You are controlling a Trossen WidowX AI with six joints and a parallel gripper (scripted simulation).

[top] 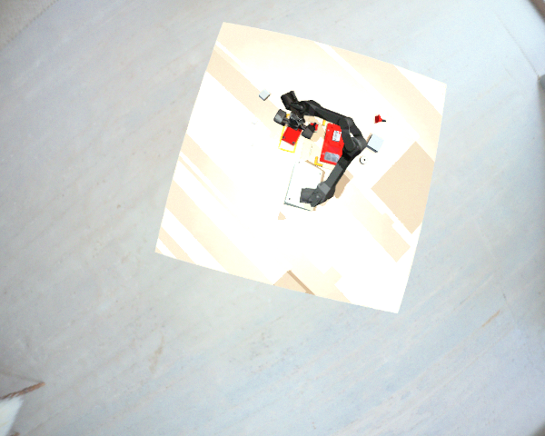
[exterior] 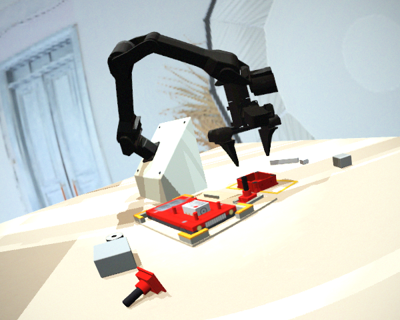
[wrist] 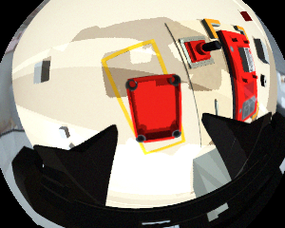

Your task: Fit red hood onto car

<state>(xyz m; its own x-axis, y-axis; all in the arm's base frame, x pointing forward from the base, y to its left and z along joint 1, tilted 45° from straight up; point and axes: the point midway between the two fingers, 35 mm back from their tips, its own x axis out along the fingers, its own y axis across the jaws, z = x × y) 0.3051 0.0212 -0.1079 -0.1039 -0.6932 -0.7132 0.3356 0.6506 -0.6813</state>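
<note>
Now: the red hood 60 mm below my gripper tip. From my gripper tip the other things lie so: grey engine block: 210 mm to the right, 40 mm below, 20 mm ahead.
</note>
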